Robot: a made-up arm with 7 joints. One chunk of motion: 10 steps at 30 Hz.
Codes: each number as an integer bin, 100 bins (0 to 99) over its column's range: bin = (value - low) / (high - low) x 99, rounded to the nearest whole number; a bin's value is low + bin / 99 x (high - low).
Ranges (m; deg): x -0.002..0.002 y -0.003..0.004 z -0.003..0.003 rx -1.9..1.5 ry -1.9..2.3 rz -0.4..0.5
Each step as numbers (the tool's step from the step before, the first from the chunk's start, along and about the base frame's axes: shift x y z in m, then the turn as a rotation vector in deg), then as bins.
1 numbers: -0.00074 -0.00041 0.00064 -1.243 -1.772 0.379
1 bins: 31 37 60 19 3 86
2 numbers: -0.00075 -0.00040 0.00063 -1.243 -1.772 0.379
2 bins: 31 37 60 19 3 86
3 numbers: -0.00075 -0.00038 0.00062 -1.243 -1.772 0.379
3 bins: 31 37 60 19 3 86
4 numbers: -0.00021 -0.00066 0.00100 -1.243 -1.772 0.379
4 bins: 44 33 66 19 3 86
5 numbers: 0.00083 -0.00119 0.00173 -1.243 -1.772 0.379
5 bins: 70 26 78 19 3 86
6 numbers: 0.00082 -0.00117 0.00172 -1.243 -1.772 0.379
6 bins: 70 26 78 19 3 86
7 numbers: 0.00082 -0.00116 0.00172 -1.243 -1.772 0.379
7 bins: 70 26 78 19 3 86
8 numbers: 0.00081 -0.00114 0.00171 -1.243 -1.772 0.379
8 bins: 70 26 78 19 3 86
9 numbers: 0.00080 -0.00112 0.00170 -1.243 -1.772 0.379
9 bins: 69 27 78 19 3 86
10 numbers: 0.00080 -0.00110 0.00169 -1.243 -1.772 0.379
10 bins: 69 27 77 19 3 86
